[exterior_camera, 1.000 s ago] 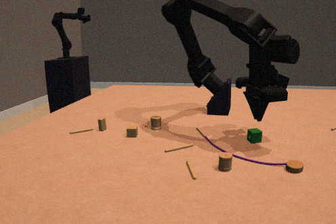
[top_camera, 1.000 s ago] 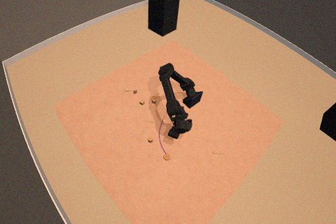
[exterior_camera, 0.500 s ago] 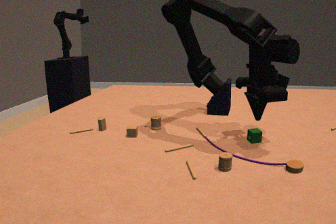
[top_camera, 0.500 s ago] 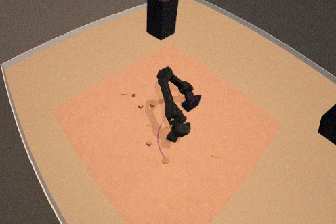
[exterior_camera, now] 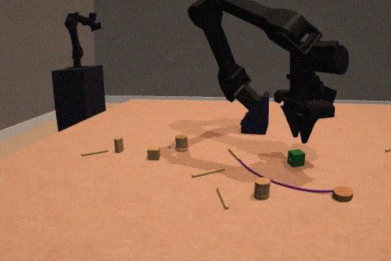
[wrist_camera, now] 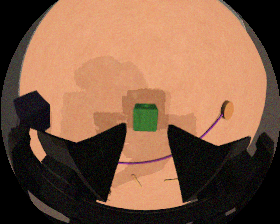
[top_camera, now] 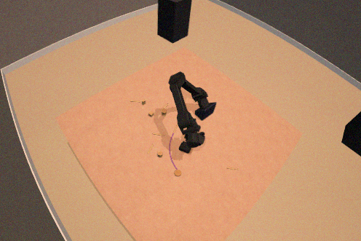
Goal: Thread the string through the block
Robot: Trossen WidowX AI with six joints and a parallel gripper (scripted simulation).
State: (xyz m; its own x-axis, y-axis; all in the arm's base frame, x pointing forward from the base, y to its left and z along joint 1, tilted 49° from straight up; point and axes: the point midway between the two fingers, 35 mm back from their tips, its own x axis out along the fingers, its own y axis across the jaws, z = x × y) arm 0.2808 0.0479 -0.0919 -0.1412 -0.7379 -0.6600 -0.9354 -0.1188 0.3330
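Now: the green block 10 mm to the right of my gripper tip and 40 mm below it. Also, from my gripper tip: round wooden button (160 mm ahead, 70 mm to the left, 50 mm below); wooden cylinder (150 mm ahead, 90 mm to the right, 40 mm below); wooden cube (10 mm behind, 350 mm to the right, 50 mm below).
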